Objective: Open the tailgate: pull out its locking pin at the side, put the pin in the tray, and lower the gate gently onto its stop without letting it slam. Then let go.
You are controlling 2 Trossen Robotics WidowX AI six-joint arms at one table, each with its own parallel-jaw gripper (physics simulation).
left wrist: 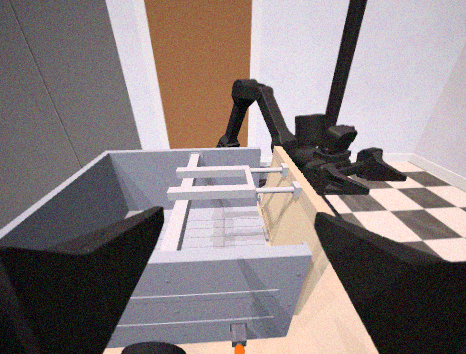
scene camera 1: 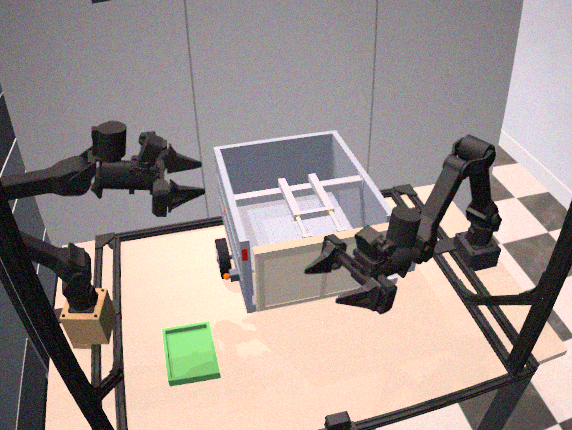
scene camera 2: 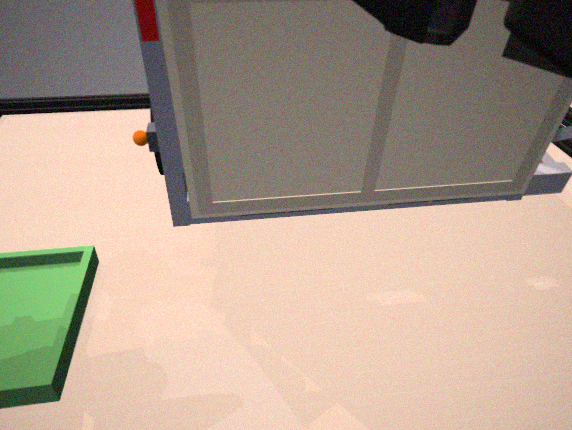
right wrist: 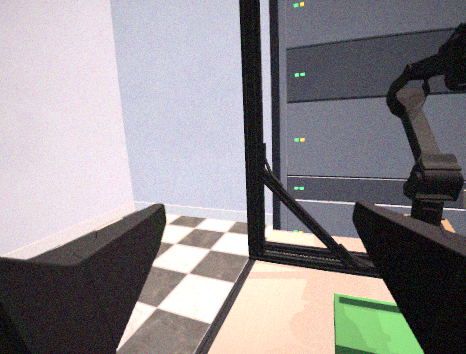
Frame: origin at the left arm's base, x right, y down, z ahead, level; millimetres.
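Seen in the pictures: left gripper, fingertip midpoint: [left wrist: 240, 216] [scene camera 1: 203, 177]; right gripper, fingertip midpoint: [left wrist: 388, 185] [scene camera 1: 319, 285] [right wrist: 258, 211]; left arm's base, origin of the base link: [scene camera 1: 83, 303]; right arm's base, origin of the base link: [scene camera 1: 478, 240].
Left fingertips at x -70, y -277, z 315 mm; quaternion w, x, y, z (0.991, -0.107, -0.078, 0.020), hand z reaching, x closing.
Pixels of each thing's middle, then the offset from my left fingertips to it. "pt": a spot on its surface instead.
- green tray, body centre: [scene camera 2: 8, 319] [right wrist: 386, 330] [scene camera 1: 190, 352] dx +137, dy +375, dz -68 mm
- grey trailer box, surface spot: [left wrist: 210, 280] pt dx -38, dy +143, dz +44 mm
- black wheel, body centre: [scene camera 1: 223, 258] dx -137, dy +334, dz +4 mm
The beige tailgate [scene camera 1: 295, 280] [scene camera 2: 285, 100] [left wrist: 280, 215] stands upright across the near end of the grey trailer. The locking pin's orange knob [scene camera 1: 226, 276] [scene camera 2: 140, 138] [left wrist: 239, 349] sticks out of a small grey block low on the trailer's left side. The green tray [scene camera 1: 192, 355] [scene camera 2: 40, 300] [right wrist: 370, 325] lies on the table at the front left, with no pin in it. My left gripper [scene camera 1: 202, 177] [left wrist: 240, 216] is open and empty, high to the left of the trailer. My right gripper [scene camera 1: 321, 286] [left wrist: 388, 185] [right wrist: 258, 211] is open and empty, in front of the tailgate.
The grey trailer box [left wrist: 210, 280] has white bars across its inside and a black wheel [scene camera 1: 222, 256] behind the pin. A black metal frame [scene camera 1: 119, 280] runs along the table edges. A dark upright post [right wrist: 252, 125] stands at the table corner.
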